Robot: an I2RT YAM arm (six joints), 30 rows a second.
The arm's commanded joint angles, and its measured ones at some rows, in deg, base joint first. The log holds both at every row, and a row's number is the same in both.
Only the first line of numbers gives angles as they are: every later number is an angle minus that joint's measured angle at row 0.
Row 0, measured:
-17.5, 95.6, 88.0, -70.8, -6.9, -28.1
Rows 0 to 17, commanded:
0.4, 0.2, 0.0, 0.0, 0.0, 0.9
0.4, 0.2, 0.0, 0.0, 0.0, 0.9
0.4, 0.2, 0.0, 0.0, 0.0, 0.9
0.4, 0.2, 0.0, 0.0, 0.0, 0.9
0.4, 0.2, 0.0, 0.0, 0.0, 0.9
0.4, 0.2, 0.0, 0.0, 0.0, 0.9
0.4, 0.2, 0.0, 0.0, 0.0, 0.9
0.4, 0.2, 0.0, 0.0, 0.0, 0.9
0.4, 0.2, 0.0, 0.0, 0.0, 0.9
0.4, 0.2, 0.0, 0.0, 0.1, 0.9
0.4, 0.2, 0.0, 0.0, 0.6, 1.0
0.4, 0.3, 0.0, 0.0, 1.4, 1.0
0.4, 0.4, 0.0, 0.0, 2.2, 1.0
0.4, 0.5, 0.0, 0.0, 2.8, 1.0
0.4, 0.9, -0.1, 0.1, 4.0, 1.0
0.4, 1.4, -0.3, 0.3, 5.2, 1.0
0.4, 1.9, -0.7, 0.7, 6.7, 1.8
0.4, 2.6, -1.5, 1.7, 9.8, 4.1
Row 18, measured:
0.0, 0.5, 0.0, 0.3, 3.2, 0.9
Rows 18 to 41, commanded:
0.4, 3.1, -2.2, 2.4, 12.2, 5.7
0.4, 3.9, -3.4, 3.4, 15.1, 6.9
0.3, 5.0, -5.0, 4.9, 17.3, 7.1
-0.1, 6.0, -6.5, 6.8, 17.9, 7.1
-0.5, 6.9, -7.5, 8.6, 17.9, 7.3
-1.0, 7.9, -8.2, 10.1, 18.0, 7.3
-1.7, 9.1, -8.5, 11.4, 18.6, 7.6
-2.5, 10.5, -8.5, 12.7, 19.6, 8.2
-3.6, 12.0, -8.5, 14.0, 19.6, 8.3
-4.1, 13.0, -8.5, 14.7, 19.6, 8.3
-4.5, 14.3, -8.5, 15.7, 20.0, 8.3
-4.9, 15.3, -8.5, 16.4, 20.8, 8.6
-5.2, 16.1, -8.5, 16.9, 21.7, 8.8
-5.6, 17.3, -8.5, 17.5, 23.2, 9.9
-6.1, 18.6, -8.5, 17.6, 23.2, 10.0
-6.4, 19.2, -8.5, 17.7, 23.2, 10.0
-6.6, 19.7, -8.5, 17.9, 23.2, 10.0
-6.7, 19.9, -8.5, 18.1, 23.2, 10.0
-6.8, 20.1, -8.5, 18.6, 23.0, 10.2
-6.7, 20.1, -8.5, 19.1, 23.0, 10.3
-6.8, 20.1, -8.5, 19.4, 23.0, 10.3
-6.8, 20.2, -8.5, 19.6, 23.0, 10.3
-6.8, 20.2, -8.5, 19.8, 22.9, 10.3
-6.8, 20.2, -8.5, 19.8, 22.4, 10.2
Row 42, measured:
-6.6, 19.4, -8.3, 19.4, 21.9, 9.4
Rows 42 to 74, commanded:
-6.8, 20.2, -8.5, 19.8, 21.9, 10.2
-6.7, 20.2, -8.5, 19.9, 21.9, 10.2
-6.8, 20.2, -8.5, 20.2, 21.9, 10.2
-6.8, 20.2, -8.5, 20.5, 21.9, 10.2
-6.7, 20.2, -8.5, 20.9, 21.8, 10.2
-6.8, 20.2, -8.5, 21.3, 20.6, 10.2
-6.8, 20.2, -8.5, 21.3, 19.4, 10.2
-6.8, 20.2, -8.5, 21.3, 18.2, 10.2
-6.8, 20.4, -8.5, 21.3, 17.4, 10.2
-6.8, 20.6, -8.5, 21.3, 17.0, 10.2
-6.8, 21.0, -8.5, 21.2, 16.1, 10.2
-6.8, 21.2, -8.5, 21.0, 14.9, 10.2
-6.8, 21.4, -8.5, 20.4, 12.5, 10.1
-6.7, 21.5, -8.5, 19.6, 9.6, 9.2
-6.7, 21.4, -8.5, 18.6, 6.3, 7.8
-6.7, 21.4, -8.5, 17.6, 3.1, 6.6
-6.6, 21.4, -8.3, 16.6, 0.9, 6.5
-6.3, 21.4, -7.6, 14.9, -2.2, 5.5
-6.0, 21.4, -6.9, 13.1, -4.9, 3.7
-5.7, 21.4, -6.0, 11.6, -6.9, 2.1
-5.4, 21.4, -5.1, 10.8, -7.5, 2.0
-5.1, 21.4, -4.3, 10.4, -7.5, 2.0
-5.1, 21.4, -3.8, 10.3, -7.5, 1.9
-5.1, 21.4, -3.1, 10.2, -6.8, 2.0
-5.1, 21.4, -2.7, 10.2, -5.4, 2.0
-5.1, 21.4, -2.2, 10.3, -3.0, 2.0
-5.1, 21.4, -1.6, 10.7, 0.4, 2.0
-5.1, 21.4, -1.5, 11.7, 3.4, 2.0
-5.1, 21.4, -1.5, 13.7, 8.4, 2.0
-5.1, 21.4, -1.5, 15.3, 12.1, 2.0
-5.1, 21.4, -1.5, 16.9, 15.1, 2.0
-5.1, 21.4, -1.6, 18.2, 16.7, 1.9
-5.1, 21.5, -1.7, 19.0, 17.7, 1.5
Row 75, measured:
-5.4, 20.6, -3.0, 17.3, 9.6, 2.7
